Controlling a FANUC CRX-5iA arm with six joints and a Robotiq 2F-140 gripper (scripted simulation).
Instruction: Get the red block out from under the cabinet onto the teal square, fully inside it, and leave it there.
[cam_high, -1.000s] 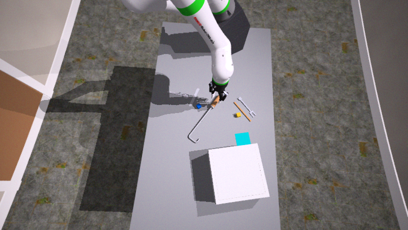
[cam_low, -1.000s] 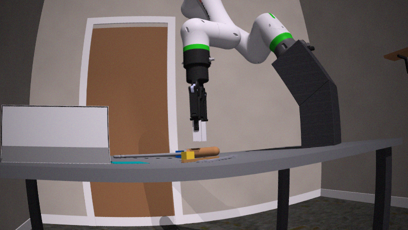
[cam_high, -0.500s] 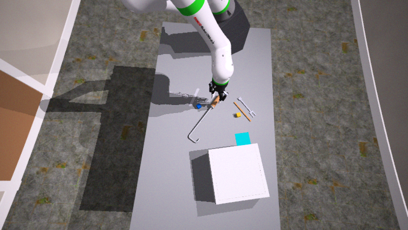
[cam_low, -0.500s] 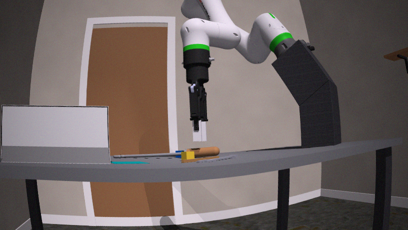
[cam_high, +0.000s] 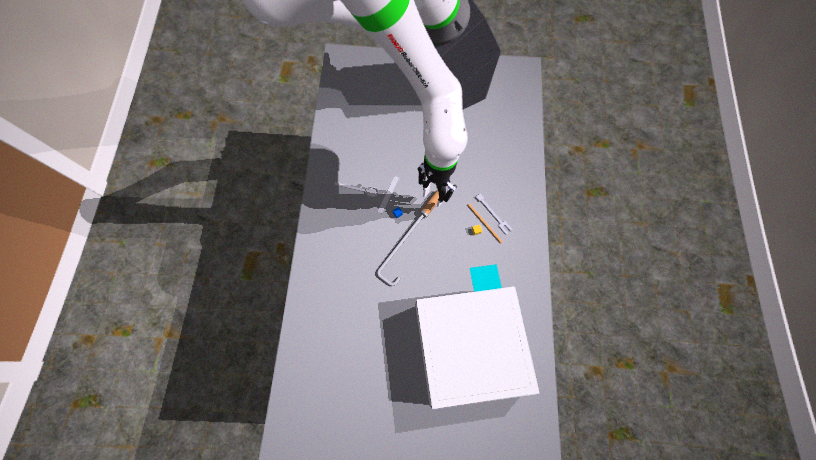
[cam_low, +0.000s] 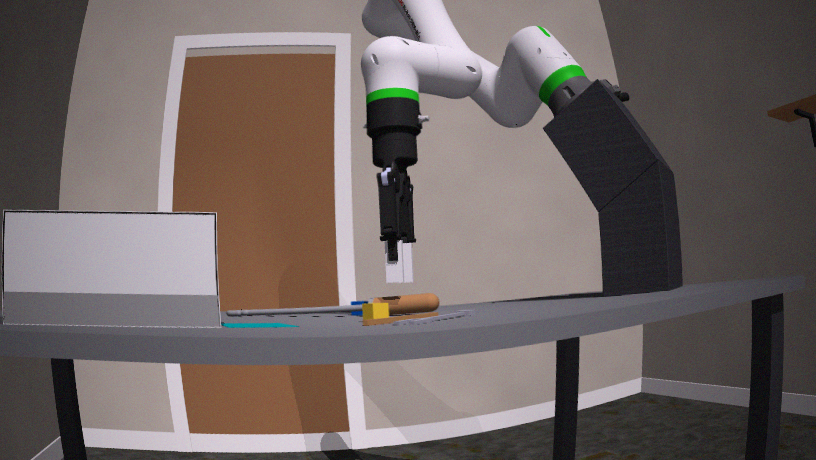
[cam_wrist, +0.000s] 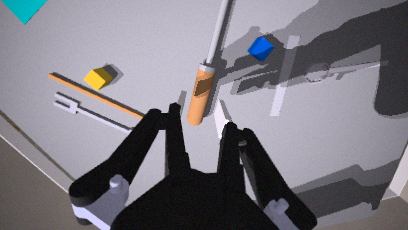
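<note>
The blue block lies 40 mm ahead of my hand, 120 mm to the right of it and 70 mm below it. From my hand the other things lie so: long grey hook tool (130 mm ahead, 40 mm to the right, 70 mm below); yellow block (90 mm ahead, 160 mm to the left, 70 mm below); flat grey bar (30 mm behind, 150 mm to the right, 80 mm below).
</note>
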